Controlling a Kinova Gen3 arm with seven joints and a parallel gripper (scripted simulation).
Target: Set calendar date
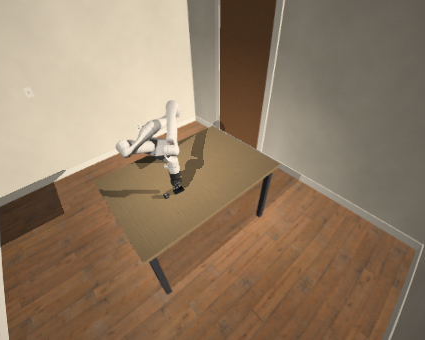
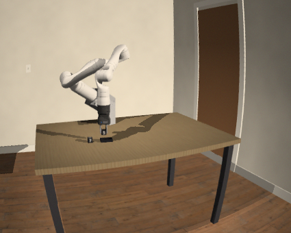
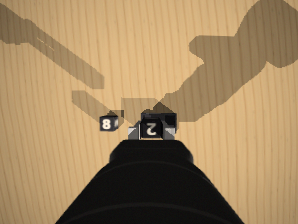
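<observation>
My hand is 10 mm to the right of the dark tray and 60 mm above it. From my hand the other things lie so: dark cube 40 mm behind, 80 mm to the right, 60 mm below.
</observation>
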